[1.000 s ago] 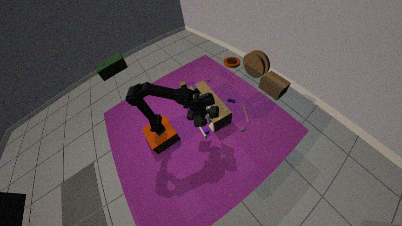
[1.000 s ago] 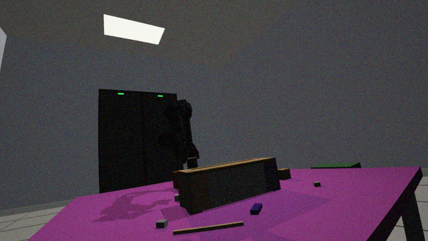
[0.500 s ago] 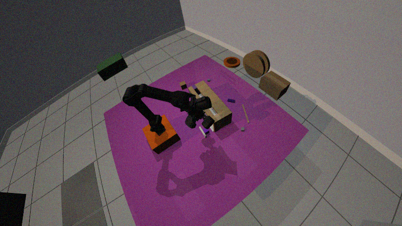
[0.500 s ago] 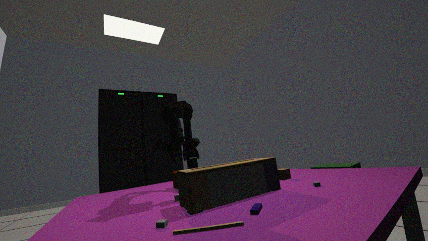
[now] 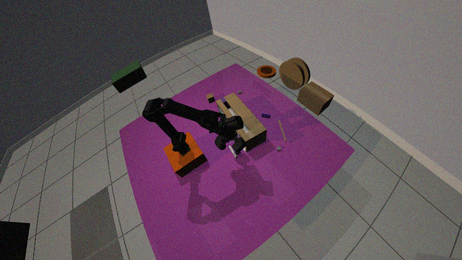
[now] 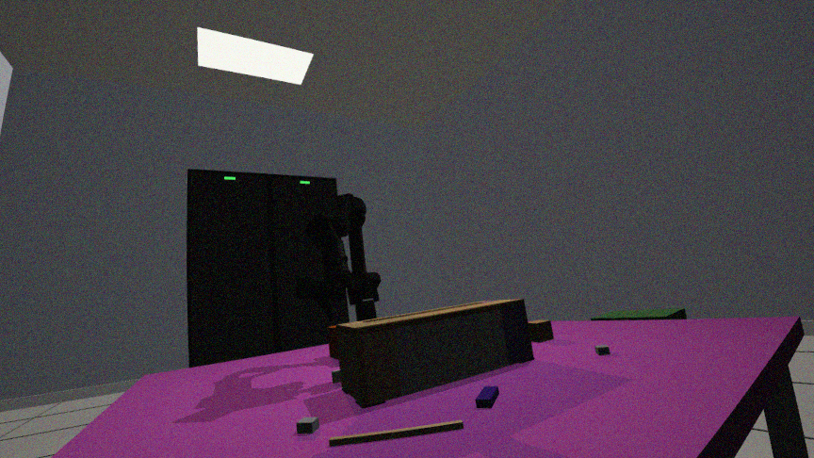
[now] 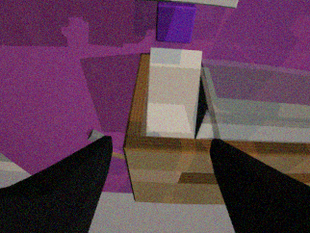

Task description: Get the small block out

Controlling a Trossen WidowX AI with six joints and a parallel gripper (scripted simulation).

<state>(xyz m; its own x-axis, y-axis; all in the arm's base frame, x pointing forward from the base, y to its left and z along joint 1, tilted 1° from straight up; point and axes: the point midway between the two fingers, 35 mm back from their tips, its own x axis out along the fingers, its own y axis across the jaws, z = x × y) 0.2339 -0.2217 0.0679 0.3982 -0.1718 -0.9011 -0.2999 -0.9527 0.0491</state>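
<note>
Right now the purple block is 20 mm behind my gripper tip, 20 mm to the left of it and 120 mm below it. From my gripper tip the other things lie so: box 100 mm ahead, 140 mm to the left, 70 mm below; then wooden stick 280 mm ahead, 110 mm to the right, 130 mm below.
</note>
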